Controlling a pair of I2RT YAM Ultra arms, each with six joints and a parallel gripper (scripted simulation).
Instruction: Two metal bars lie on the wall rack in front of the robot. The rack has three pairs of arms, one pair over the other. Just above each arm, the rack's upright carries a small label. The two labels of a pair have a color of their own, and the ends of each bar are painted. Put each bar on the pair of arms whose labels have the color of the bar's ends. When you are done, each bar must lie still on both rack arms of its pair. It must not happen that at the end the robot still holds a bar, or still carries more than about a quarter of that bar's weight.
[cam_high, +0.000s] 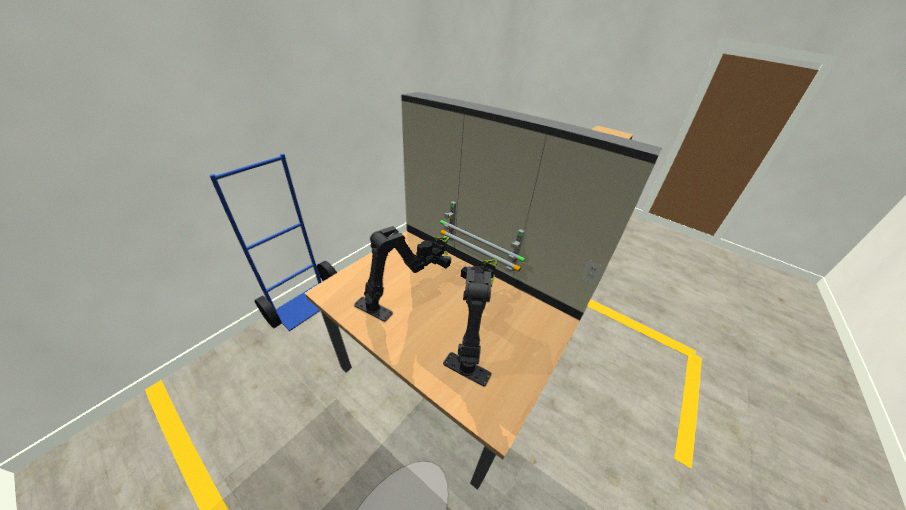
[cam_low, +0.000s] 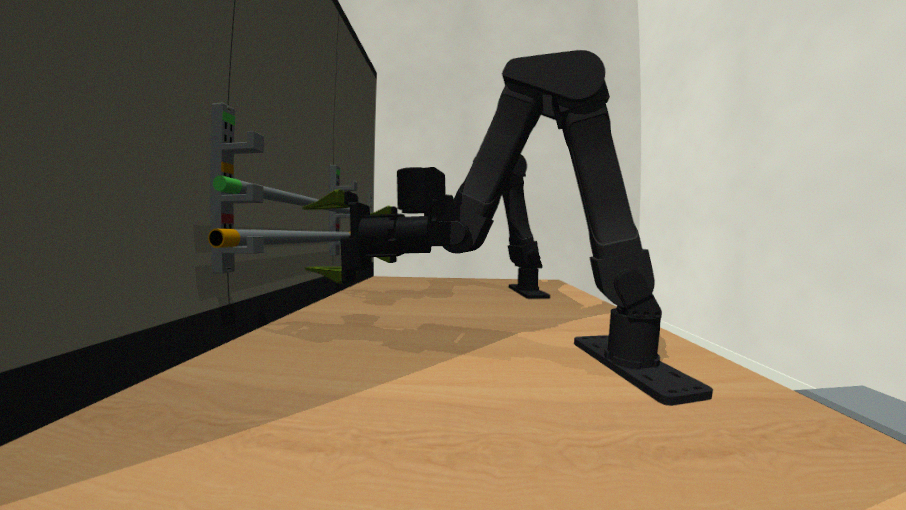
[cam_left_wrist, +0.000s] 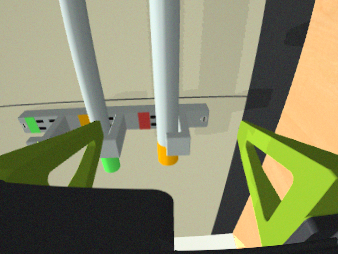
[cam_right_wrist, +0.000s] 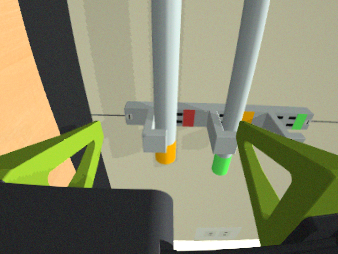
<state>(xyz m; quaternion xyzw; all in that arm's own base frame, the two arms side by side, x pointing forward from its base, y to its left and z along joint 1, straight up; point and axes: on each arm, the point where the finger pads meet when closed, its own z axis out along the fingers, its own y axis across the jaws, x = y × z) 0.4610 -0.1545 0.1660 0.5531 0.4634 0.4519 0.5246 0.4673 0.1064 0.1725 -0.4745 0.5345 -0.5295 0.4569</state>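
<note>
Now: left hand 70 mm short of the green-ended bar, 160 mm to the left of it and 70 mm below it. From my left hand the other things lie so: orange-ended bar (70 mm ahead, 150 mm to the right); then wall panel (180 mm ahead, 170 mm to the right, 260 mm above).
</note>
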